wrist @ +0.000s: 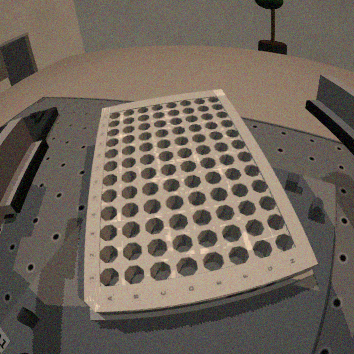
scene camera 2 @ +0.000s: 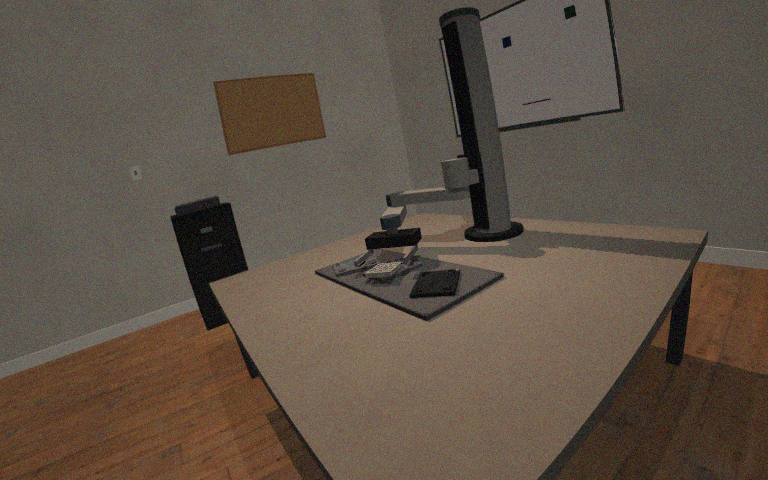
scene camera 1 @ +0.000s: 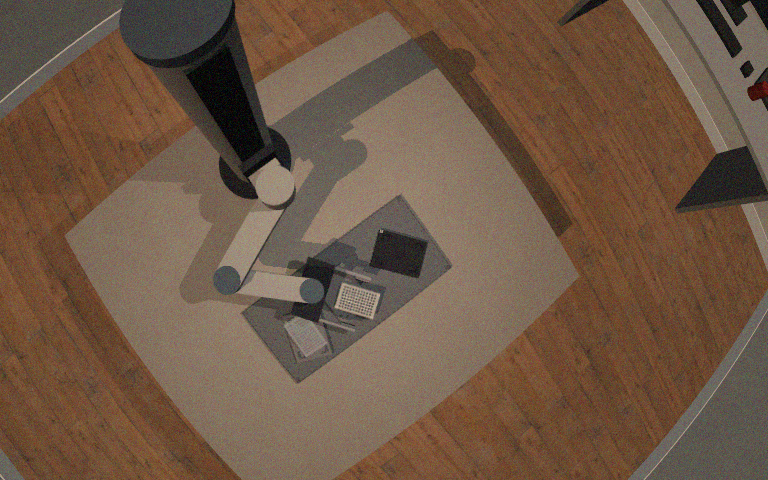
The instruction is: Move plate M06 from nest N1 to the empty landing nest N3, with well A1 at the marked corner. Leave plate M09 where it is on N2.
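Observation:
A cream 96-well plate (scene camera 1: 357, 300) (scene camera 2: 384, 270) (wrist: 175, 200) lies at the middle of the grey board, turned slightly from the base under it. In the wrist view its A1 corner is at the near left; no name shows on it. My gripper (scene camera 1: 363, 304) (scene camera 2: 387, 262) (wrist: 179, 99) is open, its fingers spread on both sides of the plate with gaps. A paler plate (scene camera 1: 306, 337) lies on a base at the board's lower left in scene camera 1. A black rectangular piece (scene camera 1: 398, 253) (scene camera 2: 436, 283) lies at the other end. I cannot read which nest is which.
The perforated grey board (scene camera 1: 298, 370) (scene camera 2: 424, 310) (wrist: 65, 112) lies on the beige table (scene camera 1: 481, 294) (scene camera 2: 453, 362) (wrist: 175, 65). The arm's column (scene camera 1: 226, 101) (scene camera 2: 487, 130) stands behind the board. Shadows of the arm cross the board and table.

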